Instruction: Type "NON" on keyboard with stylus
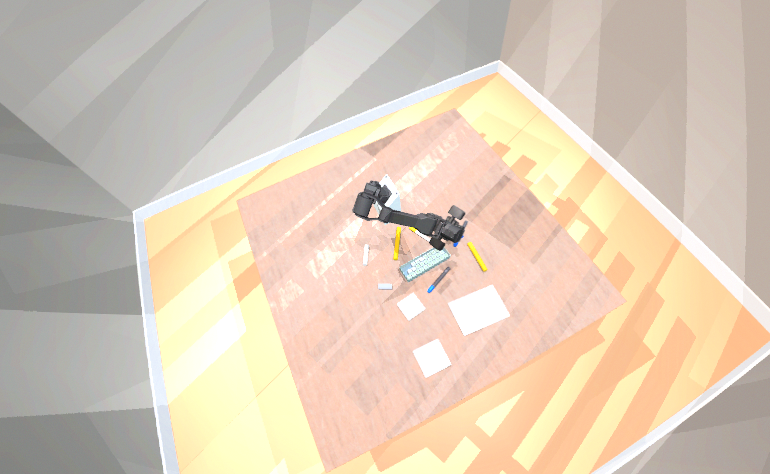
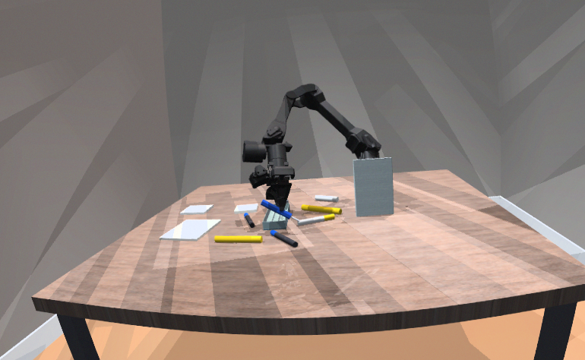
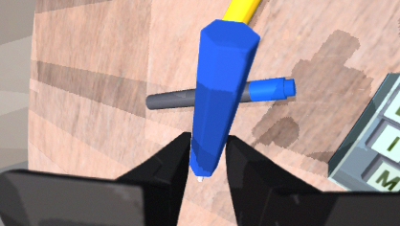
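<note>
My gripper tip is 10 mm past the blue stylus and 10 mm above it. From my gripper tip the other things lie so: white stick: 370 mm to the right, 130 mm behind, 60 mm below.
</note>
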